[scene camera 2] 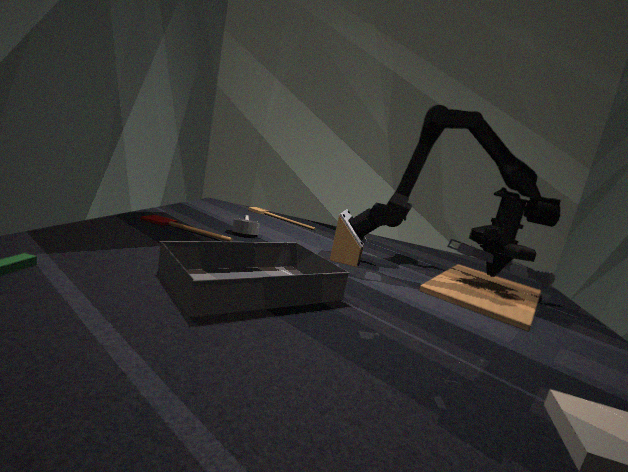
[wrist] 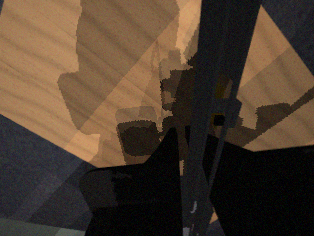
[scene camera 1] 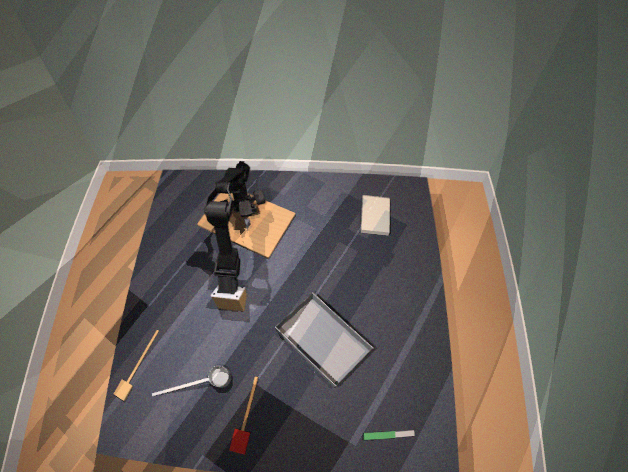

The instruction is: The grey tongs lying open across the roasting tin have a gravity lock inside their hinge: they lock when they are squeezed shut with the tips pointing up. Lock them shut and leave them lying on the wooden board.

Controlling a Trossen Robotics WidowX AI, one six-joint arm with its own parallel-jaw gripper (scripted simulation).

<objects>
same spot on wooden board: [wrist: 107, 88] = [scene camera 1: 262, 221]
</objects>
